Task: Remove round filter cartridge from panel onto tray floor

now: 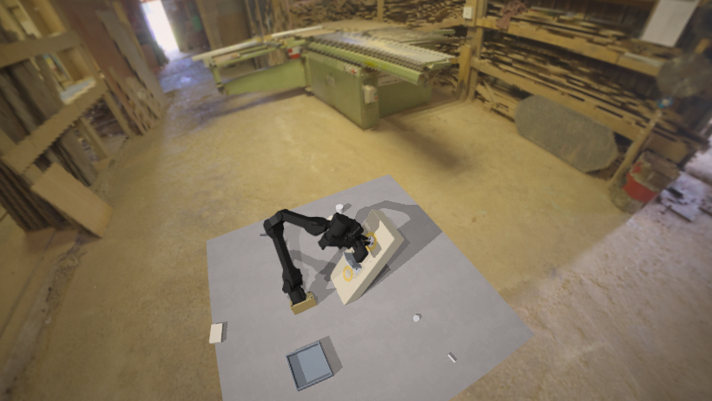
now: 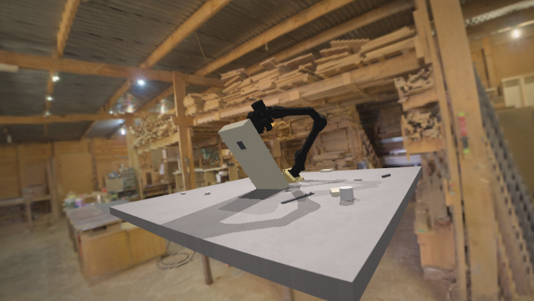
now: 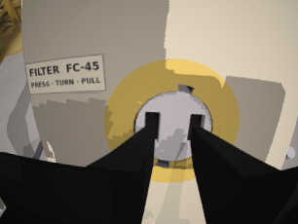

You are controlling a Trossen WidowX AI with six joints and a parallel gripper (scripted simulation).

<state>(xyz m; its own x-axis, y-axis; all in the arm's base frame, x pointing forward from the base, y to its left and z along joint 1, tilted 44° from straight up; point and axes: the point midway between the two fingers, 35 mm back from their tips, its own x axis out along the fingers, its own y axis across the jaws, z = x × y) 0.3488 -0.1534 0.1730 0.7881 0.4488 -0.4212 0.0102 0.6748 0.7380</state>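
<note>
The round grey filter cartridge lies 2 cm ahead of my gripper tip and 2 cm below it. From my gripper tip the other things lie so: beige service panel: 3 cm behind, 9 cm below; then grey bracket: 8 cm behind, 11 cm below; then grey tray: 42 cm behind, 30 cm to the right, 27 cm below.
</note>
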